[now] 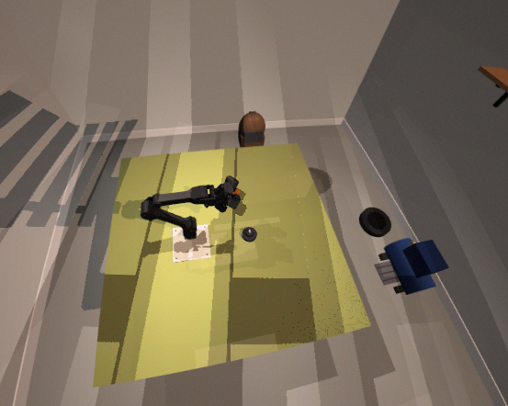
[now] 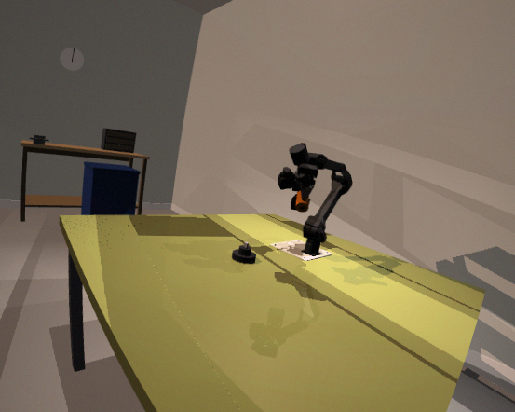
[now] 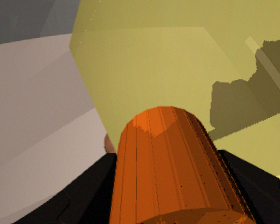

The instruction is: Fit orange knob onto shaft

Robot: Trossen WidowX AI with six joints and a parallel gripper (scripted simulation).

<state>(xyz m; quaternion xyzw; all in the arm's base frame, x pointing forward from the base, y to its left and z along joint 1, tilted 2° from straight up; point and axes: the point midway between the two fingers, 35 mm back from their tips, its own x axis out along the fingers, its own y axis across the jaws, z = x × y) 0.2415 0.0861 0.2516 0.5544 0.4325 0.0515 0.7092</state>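
Now: gripper tip 2 cm past the orange knob, 2 cm to the left of it and 2 cm below it. Also, from my gripper tip: round black pedestal (6 cm ahead, 16 cm to the right, 20 cm below).
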